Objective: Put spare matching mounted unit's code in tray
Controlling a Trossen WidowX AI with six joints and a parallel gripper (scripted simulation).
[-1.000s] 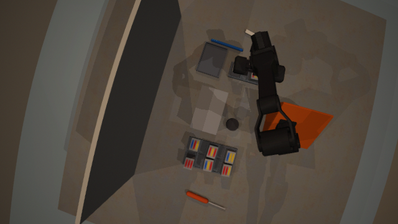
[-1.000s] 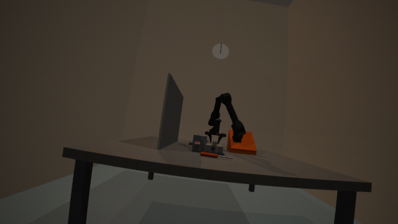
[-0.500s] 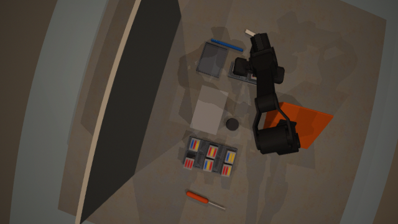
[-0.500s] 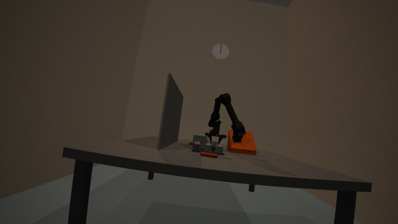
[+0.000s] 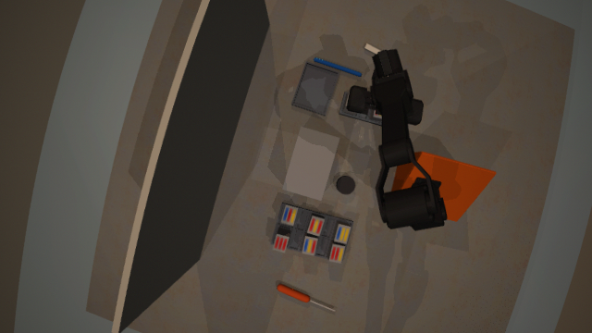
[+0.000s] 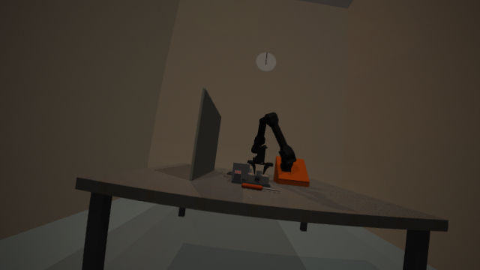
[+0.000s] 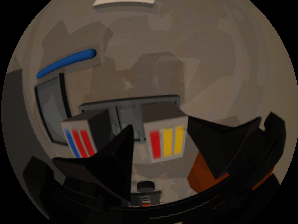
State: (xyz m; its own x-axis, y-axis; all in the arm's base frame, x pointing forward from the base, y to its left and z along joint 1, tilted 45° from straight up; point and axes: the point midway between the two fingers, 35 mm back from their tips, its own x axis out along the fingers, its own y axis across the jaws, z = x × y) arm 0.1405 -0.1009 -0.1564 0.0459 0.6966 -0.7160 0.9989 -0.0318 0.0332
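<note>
The spare is 20 mm above my gripper tip. Also, from my gripper tip: grey tray 180 mm ahead, 30 mm to the right, 20 mm below; then blue pen 130 mm ahead, 100 mm to the right, 10 mm below; then tall dark panel 380 mm ahead, 150 mm to the left, 210 mm above.
</note>
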